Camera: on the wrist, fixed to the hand. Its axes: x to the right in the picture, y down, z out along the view.
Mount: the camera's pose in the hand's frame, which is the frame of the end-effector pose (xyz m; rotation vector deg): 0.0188 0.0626 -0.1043 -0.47 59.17 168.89
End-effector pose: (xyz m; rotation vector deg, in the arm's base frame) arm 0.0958 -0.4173 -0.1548 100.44 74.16 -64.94
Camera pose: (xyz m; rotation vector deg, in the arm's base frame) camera 0.1844 -0.3358 -0.1294 96.26 -80.71 83.69
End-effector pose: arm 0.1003 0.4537 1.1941 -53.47 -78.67 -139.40
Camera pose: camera 0.0694 0.3357 1.2108 -19.85 38.48 -2.41
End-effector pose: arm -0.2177 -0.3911 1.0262 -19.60 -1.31 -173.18
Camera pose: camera -0.2528 -0.4579 0.9290 37.42 14.62 0.09
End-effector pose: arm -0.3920 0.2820 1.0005 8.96 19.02 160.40
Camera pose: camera -0.4434 0.2084 0.9163 24.85 0.09 -20.53
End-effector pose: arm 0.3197 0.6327 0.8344 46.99 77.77 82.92
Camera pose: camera 0.2049 0.6196 0.8768 -41.55 19.57 -71.46
